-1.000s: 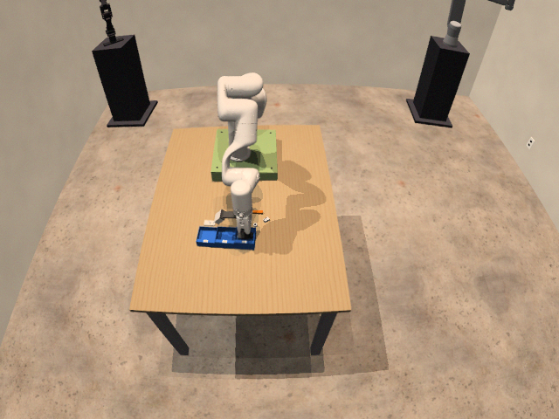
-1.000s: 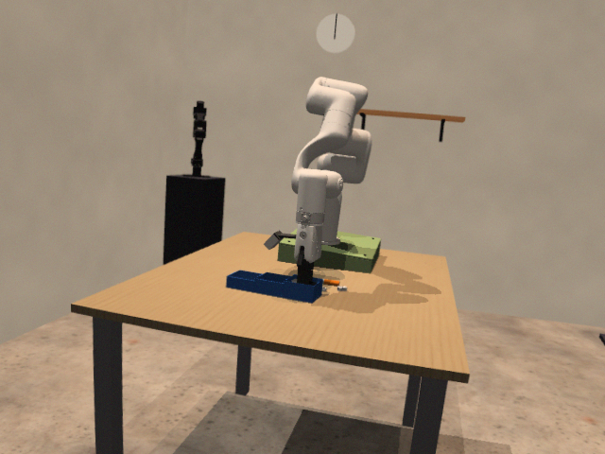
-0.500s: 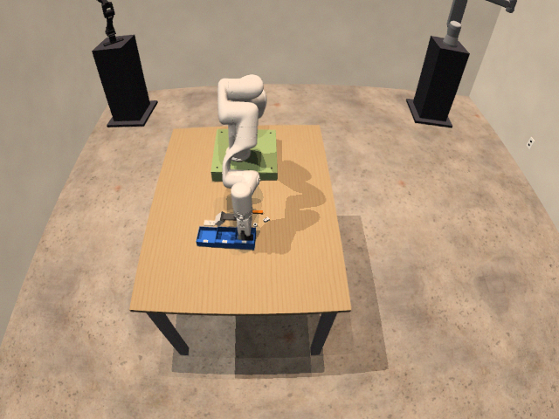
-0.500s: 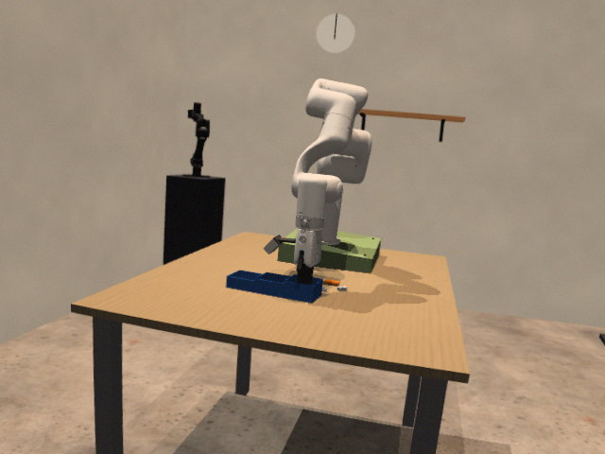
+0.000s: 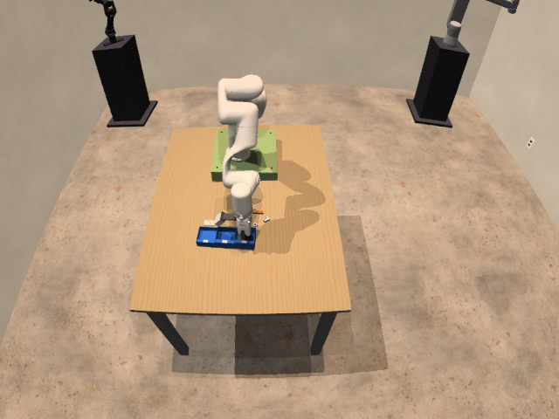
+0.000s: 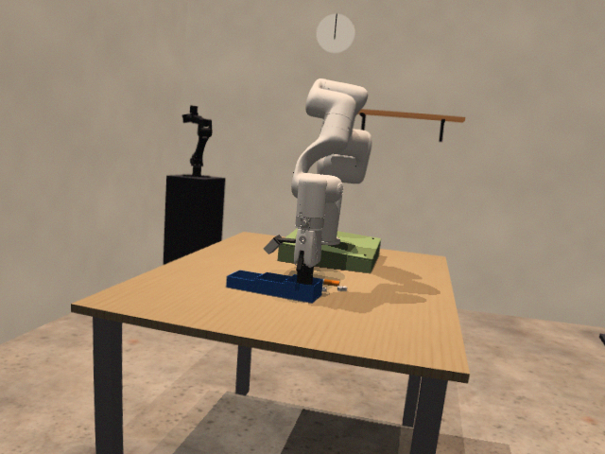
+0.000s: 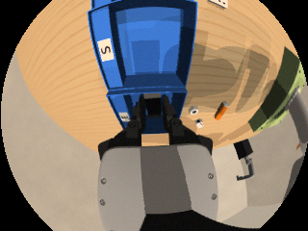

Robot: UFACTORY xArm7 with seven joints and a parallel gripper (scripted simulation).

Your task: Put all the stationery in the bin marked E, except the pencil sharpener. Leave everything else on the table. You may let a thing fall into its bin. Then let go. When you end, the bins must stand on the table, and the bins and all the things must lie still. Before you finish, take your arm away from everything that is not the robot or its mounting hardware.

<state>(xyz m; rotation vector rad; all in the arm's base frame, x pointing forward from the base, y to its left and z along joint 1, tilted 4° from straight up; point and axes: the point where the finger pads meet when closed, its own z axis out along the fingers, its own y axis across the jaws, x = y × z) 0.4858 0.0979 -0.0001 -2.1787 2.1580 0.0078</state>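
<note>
The black item is 10 mm to the right of my hand and 20 mm below it. Also, from my hand: orange stick (150 mm behind, 30 mm to the left, 30 mm below); then blue bin tray (10 mm ahead, 80 mm to the right, 10 mm below); then white flat piece (70 mm behind, 180 mm to the right, 30 mm below).
</note>
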